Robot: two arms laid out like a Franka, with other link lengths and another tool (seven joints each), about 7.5 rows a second.
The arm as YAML. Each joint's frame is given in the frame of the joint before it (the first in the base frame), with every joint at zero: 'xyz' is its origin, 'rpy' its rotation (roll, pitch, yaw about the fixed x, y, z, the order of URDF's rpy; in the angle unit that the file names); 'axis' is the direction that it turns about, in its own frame. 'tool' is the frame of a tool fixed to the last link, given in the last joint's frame.
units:
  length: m
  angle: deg
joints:
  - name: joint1
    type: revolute
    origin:
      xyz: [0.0, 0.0, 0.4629]
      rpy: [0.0, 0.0, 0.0]
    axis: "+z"
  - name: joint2
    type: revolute
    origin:
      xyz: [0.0, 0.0, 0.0]
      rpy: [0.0, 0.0, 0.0]
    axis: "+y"
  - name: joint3
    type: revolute
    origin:
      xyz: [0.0, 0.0, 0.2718]
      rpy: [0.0, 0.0, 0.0]
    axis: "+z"
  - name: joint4
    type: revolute
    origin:
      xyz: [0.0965, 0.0, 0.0]
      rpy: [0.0, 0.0, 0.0]
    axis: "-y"
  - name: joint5
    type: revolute
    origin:
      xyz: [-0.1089, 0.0, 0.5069]
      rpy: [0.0, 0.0, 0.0]
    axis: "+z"
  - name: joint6
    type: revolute
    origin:
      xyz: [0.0, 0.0, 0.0]
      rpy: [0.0, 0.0, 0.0]
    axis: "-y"
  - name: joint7
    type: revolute
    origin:
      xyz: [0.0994, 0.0, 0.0]
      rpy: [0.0, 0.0, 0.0]
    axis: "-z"
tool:
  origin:
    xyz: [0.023, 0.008, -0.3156]
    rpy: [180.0, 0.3, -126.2]
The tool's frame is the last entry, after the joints.
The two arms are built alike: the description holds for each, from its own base.
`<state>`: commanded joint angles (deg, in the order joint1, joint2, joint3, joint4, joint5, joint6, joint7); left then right.
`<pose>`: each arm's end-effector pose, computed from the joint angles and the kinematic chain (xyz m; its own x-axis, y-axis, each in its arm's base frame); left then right.
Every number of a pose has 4 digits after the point.
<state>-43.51 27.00 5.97 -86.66 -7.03 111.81 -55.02 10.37 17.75 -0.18 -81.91 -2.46 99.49 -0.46</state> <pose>0.6409 -0.5006 0.2395 -0.2847 -0.9575 0.0467 -0.9567 0.2869 0.0499 0.8021 0.1398 0.3986 -0.4248 -0.9047 0.0317 -0.9053 0.4242 -0.0227</pose>
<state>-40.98 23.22 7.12 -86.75 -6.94 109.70 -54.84 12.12 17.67 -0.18 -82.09 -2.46 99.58 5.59</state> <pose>0.6717 -0.4603 0.2890 -0.2316 -0.9712 0.0557 -0.9722 0.2331 0.0229 0.7983 0.1620 0.3980 -0.4914 -0.8704 0.0292 -0.8709 0.4908 -0.0264</pose>
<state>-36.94 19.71 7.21 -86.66 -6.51 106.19 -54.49 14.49 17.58 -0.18 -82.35 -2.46 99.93 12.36</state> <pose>0.6949 -0.4062 0.3329 -0.1735 -0.9831 0.0578 -0.9843 0.1750 0.0219 0.7928 0.1924 0.3973 -0.5566 -0.8304 0.0235 -0.8306 0.5559 -0.0323</pose>
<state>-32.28 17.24 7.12 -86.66 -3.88 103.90 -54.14 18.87 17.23 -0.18 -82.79 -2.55 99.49 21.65</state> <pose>0.7232 -0.3358 0.3633 -0.1150 -0.9931 0.0231 -0.9933 0.1152 0.0068 0.7733 0.2469 0.3966 -0.6256 -0.7797 0.0266 -0.7801 0.6248 -0.0329</pose>
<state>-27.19 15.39 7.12 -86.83 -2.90 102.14 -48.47 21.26 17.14 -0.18 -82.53 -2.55 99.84 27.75</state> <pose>0.7463 -0.2650 0.3838 -0.1295 -0.9915 0.0111 -0.9916 0.1296 0.0029 0.7662 0.2777 0.4016 -0.6747 -0.7380 0.0119 -0.7377 0.6738 -0.0415</pose>
